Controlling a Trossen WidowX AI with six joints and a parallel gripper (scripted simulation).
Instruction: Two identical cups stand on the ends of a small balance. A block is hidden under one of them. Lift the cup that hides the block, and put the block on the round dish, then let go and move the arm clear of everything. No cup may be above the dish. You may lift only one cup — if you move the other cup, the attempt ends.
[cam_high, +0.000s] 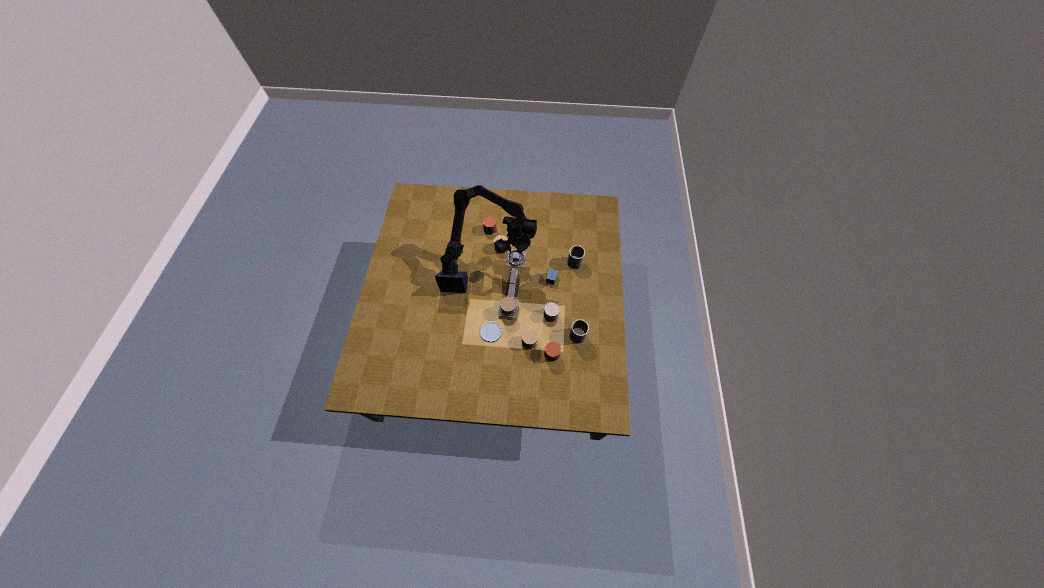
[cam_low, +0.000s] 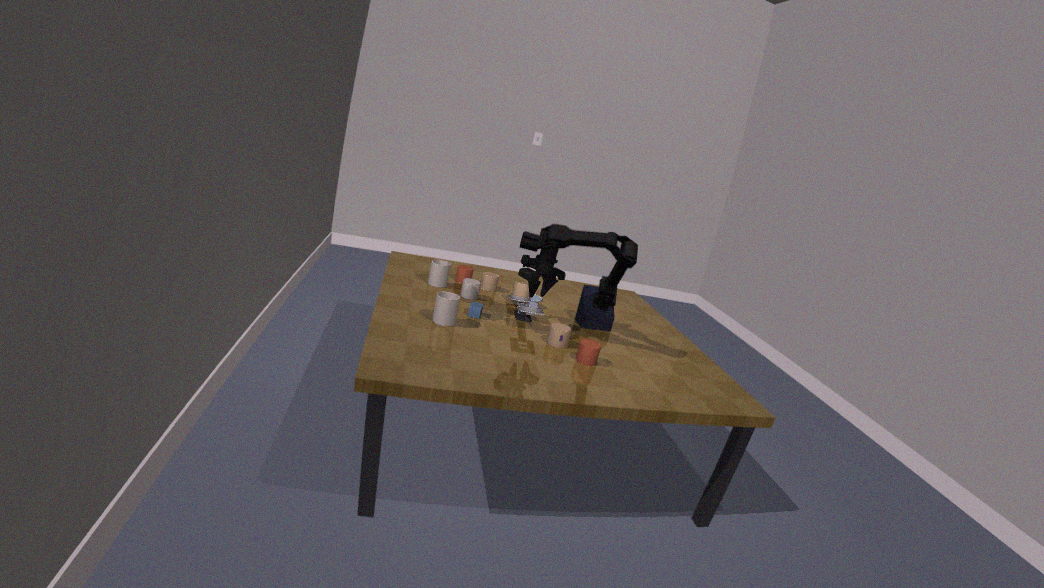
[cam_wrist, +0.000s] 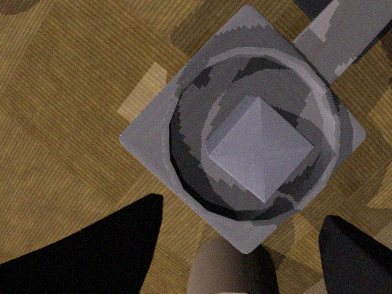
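Now: the grey block 40 mm below my gripper tip and 10 mm to the right of it. Also, from my gripper tip: blue block 190 mm ahead, 110 mm below, 60 mm to the right; then tan cup 100 mm to the left, 90 mm below, 90 mm behind; then small balance 140 mm to the right, 90 mm below, 10 mm ahead.
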